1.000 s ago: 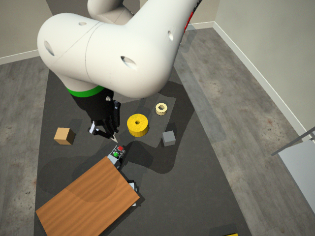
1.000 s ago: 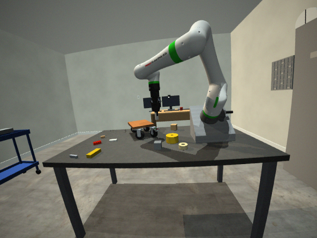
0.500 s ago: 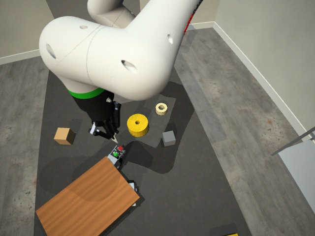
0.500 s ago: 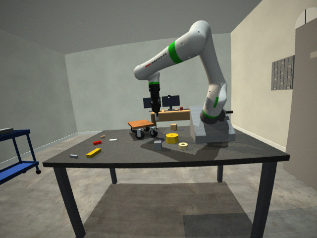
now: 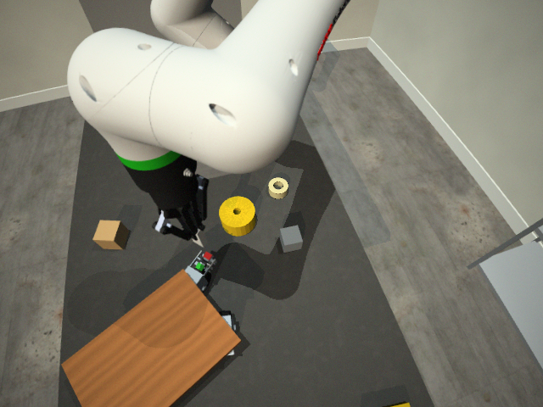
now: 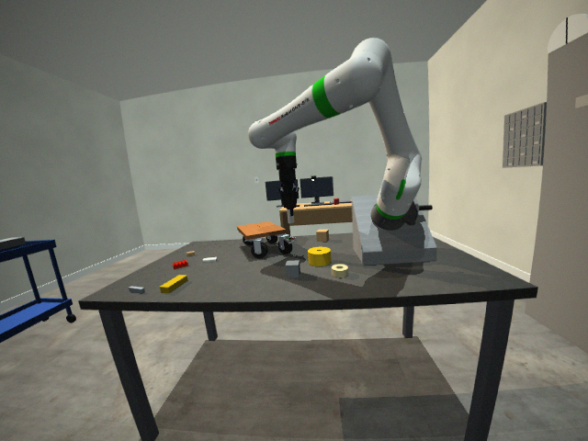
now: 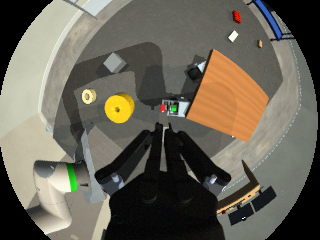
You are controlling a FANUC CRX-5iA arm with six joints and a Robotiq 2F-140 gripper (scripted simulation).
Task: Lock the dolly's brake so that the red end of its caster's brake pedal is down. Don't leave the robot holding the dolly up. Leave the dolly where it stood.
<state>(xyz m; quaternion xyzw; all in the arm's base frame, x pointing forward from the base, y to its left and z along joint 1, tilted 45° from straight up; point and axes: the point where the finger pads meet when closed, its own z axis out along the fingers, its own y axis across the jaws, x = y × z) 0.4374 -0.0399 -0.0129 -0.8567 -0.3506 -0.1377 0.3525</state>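
The brake pedal lies 10 mm ahead of my hand, 10 mm to the right of it and 120 mm below it. The rest, counted from my hand: tan cube (150 mm behind, 260 mm to the right, 170 mm below); then grey cube (10 mm behind, 220 mm to the left, 170 mm below); then yellow cylinder (120 mm behind, 100 mm to the left, 170 mm below).
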